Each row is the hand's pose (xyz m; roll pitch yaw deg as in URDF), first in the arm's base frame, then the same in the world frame.
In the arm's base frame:
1: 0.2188 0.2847 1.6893 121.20 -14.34 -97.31
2: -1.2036 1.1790 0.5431 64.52 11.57 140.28
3: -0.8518 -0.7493 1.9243 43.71 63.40 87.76
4: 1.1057 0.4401 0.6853 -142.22 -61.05 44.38
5: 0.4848 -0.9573 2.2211 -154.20 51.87 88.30
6: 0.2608 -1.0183 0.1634 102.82 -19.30 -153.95
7: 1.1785 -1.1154 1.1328 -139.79 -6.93 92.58
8: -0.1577 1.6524 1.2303 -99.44 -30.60 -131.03
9: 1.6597 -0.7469 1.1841 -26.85 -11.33 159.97
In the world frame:
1: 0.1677 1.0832 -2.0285 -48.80 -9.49 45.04
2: -1.5926 1.2153 -1.0181 -141.11 -6.43 171.10
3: 0.3260 2.5237 -1.6156 -151.72 -39.28 -128.11
4: 0.4382 -0.0672 -1.3788 96.92 82.38 -39.61
5: 1.3691 1.7522 -2.0998 12.04 -28.20 -131.93
6: 0.9367 1.1226 -0.1751 -91.09 -2.59 99.18
7: 1.7441 0.8775 -1.2140 24.59 28.09 -150.09
8: -1.1868 0.4601 -2.0454 75.97 5.15 76.88
9: 1.7723 0.3439 -1.5047 127.66 5.71 143.49

